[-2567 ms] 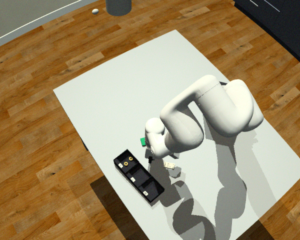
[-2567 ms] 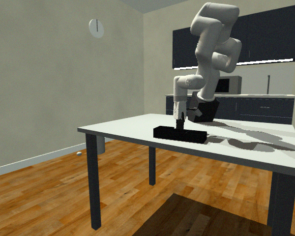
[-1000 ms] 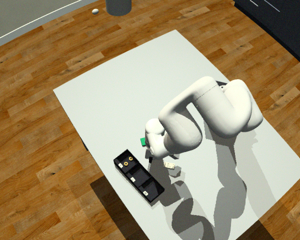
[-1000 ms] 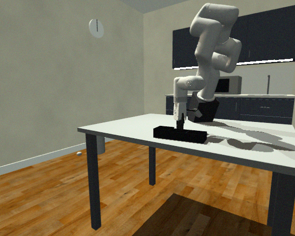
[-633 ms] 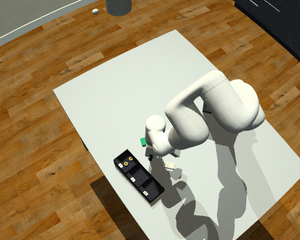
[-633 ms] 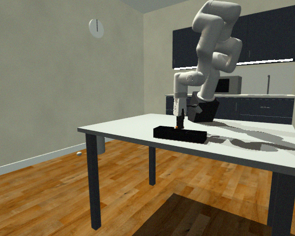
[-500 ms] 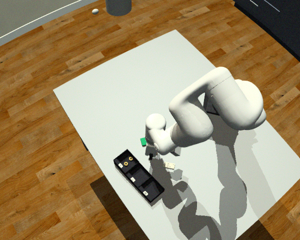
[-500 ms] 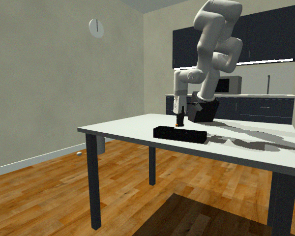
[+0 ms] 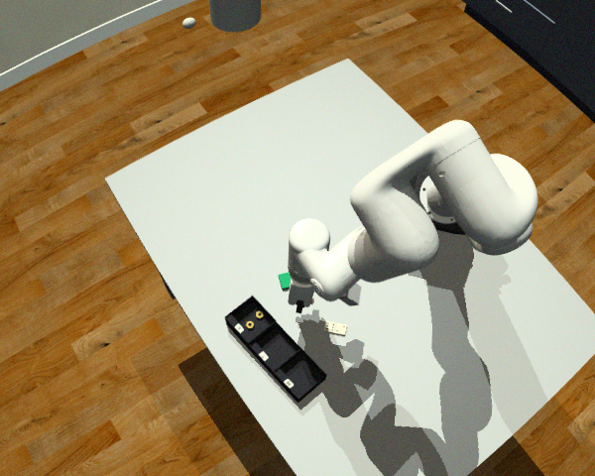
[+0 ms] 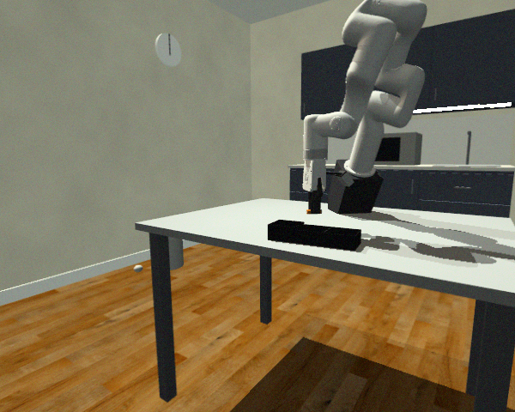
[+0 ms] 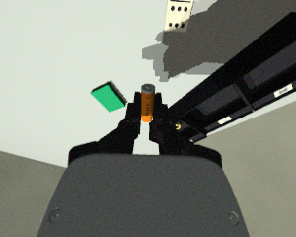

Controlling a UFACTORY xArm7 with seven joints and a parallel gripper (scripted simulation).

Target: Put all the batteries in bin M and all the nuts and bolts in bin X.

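Right now the black three-compartment bin is 11 cm ahead of my hand, 4 cm to the left of it and 6 cm below it. From my hand the other things lie so: white domino (3 cm behind, 8 cm to the left, 8 cm below); green block (3 cm behind, 8 cm to the right, 8 cm below); orange battery (2 cm below).
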